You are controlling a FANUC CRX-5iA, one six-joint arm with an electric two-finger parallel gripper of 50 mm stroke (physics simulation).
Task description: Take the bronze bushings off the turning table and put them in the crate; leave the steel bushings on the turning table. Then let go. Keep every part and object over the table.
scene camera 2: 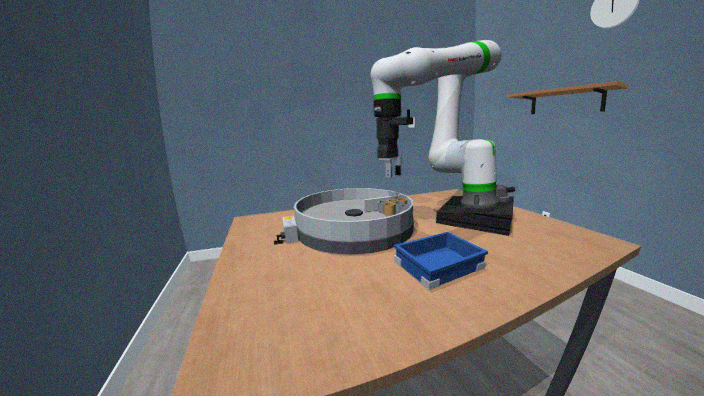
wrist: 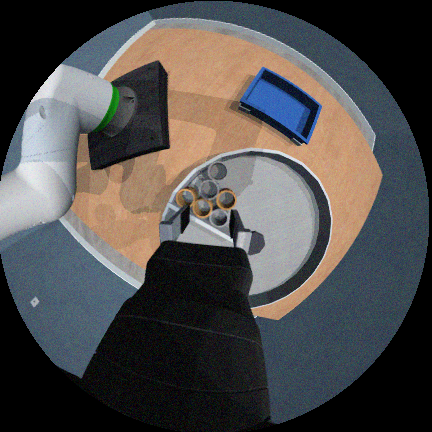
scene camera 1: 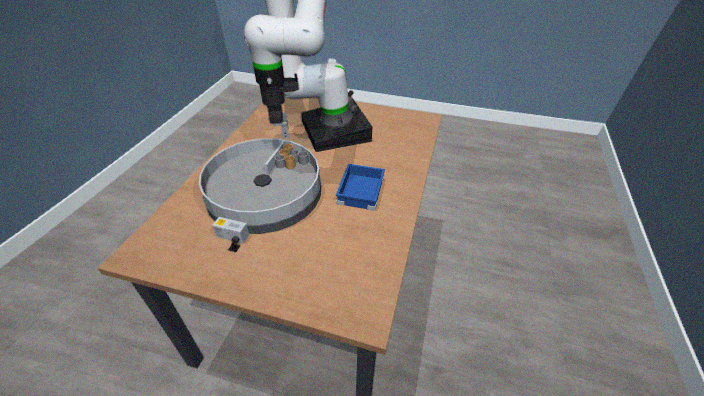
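Seen in the pictures: gripper, fingertip midpoint: (scene camera 2: pixel 393 176) (wrist: pixel 209 215) (scene camera 1: pixel 285 133); arm's base, origin of the base link: (scene camera 2: pixel 479 203) (wrist: pixel 115 111) (scene camera 1: pixel 336 118).
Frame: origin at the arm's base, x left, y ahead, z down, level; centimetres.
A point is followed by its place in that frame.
Note:
Three bronze bushings stand on the turning table (scene camera 1: pixel 230 175) {y 52.7, x -16.9, z 1.0 cm} (scene camera 2: pixel 350 231) {y 54.2, x 16.3, z -0.8 cm} (wrist: pixel 285 200) {y 48.5, x 8.6, z 1.0 cm}, close together with three steel ones near its wall. The bronze bushing nearest scene camera 1 (scene camera 1: pixel 290 162) {y 38.9, x 1.1, z -2.1 cm} (scene camera 2: pixel 389 209) {y 38.2, x 1.5, z -1.3 cm} (wrist: pixel 226 191) {y 36.5, x 1.0, z -2.8 cm} has steel bushings on both sides (scene camera 1: pixel 280 161) {y 40.2, x -2.6, z -2.1 cm} (scene camera 1: pixel 303 158) {y 34.3, x 4.0, z -1.9 cm}; two more bronze bushings (wrist: pixel 178 198) {y 30.2, x -6.4, z -1.7 cm} (wrist: pixel 202 216) {y 36.2, x -5.8, z -2.7 cm} sit beside the thin bar. In the wrist view one steel bushing (wrist: pixel 217 163) {y 31.8, x 3.9, z -1.0 cm} is farthest from the bar. The blue crate (scene camera 1: pixel 361 186) {y 30.8, x 27.5, z 5.8 cm} (scene camera 2: pixel 440 257) {y 30.9, x 25.3, z 5.8 cm} (wrist: pixel 280 105) {y 32.8, x 28.8, z 5.8 cm} is empty. My gripper (scene camera 1: pixel 285 132) {y 35.7, x -1.9, z -12.3 cm} (scene camera 2: pixel 393 173) {y 35.7, x -1.9, z -12.3 cm} (wrist: pixel 209 215) {y 35.7, x -1.9, z -12.3 cm} is open and empty, above the table's wall height, near the bushings.
A thin upright bar (scene camera 1: pixel 274 156) (scene camera 2: pixel 371 205) {y 43.0, x -5.1, z -1.3 cm} (wrist: pixel 216 230) {y 40.0, x -5.9, z -3.7 cm} crosses from the wall towards the dark hub (scene camera 1: pixel 262 180) {y 50.3, x -3.9, z 0.2 cm} (scene camera 2: pixel 354 212) {y 49.8, x -3.2, z 0.2 cm} (wrist: pixel 256 242) {y 50.3, x -3.4, z 0.2 cm}. A grey box (scene camera 1: pixel 231 230) {y 74.4, x 1.8, z 0.9 cm} (scene camera 2: pixel 290 230) {y 72.1, x 4.6, z 2.0 cm} stands against the turning table. The black robot base (scene camera 1: pixel 337 131) {y 8.6, x 5.1, z 0.3 cm} (scene camera 2: pixel 475 217) {y 8.8, x 9.8, z 1.7 cm} (wrist: pixel 150 117) {y 11.9, x 3.5, z 0.7 cm} is behind the crate.

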